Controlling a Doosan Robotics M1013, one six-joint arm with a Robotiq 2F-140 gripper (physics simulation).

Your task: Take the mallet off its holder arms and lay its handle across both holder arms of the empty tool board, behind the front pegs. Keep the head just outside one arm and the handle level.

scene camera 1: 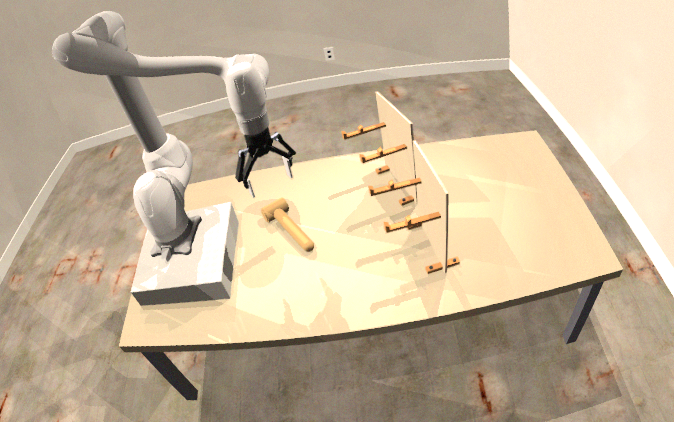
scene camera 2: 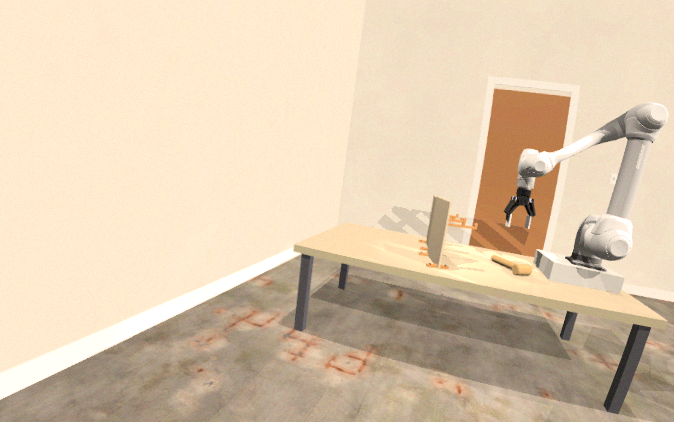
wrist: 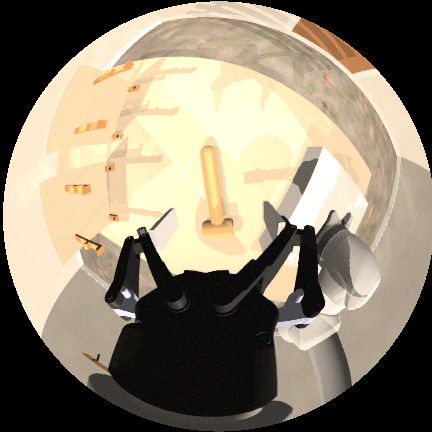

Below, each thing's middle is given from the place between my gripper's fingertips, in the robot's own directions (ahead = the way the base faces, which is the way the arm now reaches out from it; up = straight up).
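My gripper's 200 mm above the wooden mallet (scene camera 1: 277, 210), and it's 40 mm to the right of it too.
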